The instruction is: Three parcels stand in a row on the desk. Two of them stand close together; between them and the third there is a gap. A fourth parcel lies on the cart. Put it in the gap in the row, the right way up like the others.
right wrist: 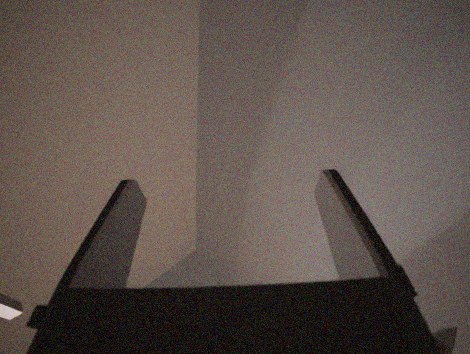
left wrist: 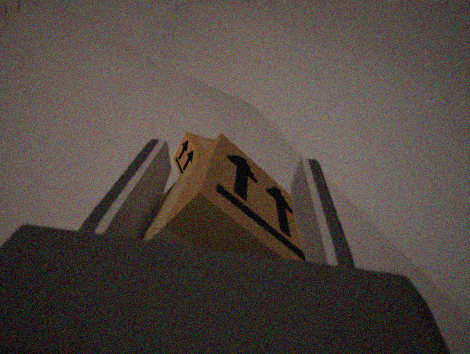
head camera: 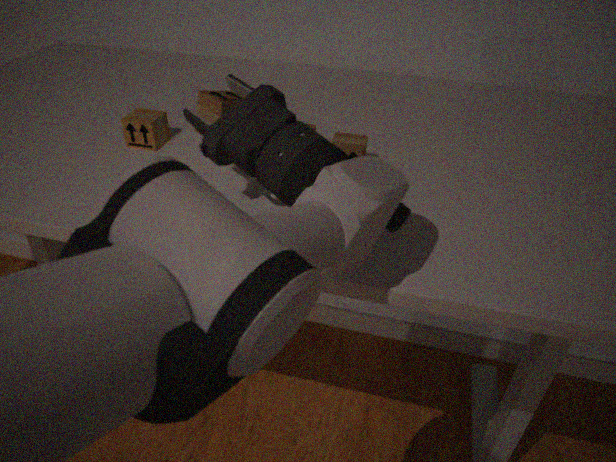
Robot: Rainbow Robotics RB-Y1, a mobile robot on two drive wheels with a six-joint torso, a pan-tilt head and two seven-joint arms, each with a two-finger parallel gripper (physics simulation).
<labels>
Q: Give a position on a white desk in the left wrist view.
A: At 85,107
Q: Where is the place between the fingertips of my left gripper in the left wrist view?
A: At 232,163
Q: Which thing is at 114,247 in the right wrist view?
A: My right gripper.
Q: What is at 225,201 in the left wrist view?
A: A tan cardboard parcel.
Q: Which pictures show the tan cardboard parcel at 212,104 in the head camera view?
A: The left wrist view and the head camera view only.
</labels>
